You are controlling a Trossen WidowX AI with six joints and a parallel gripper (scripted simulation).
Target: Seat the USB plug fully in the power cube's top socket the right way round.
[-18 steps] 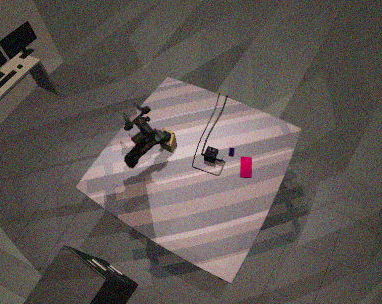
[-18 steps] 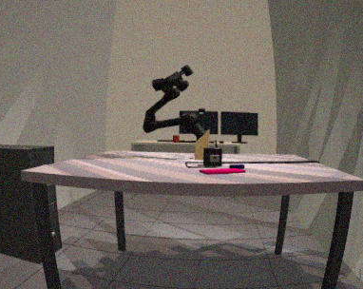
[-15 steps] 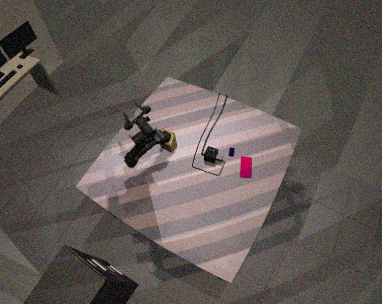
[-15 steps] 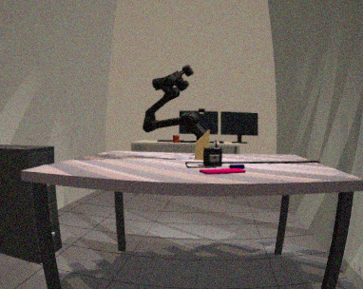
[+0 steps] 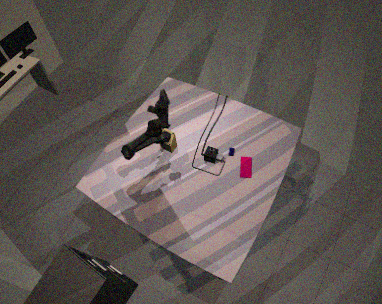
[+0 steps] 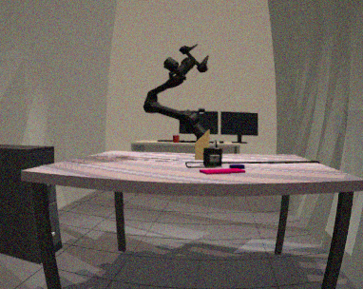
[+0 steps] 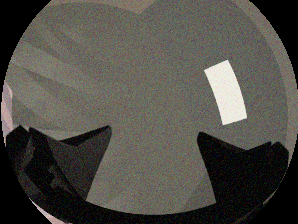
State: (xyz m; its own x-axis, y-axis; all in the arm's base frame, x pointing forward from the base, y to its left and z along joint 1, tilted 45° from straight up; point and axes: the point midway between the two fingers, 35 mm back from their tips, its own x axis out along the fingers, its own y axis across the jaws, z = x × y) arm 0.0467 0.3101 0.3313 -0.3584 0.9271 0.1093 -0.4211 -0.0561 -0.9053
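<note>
Right now my gripper tip is 51 cm above the USB plug, 26 cm short of it and 8 cm to the right of it. From my gripper tip the other things lie so: USB socket (53 cm below, 26 cm ahead, 9 cm to the left); then magenta flat block (60 cm below, 51 cm ahead, 13 cm to the left); then small dark blue block (60 cm below, 36 cm ahead, 18 cm to the left).
</note>
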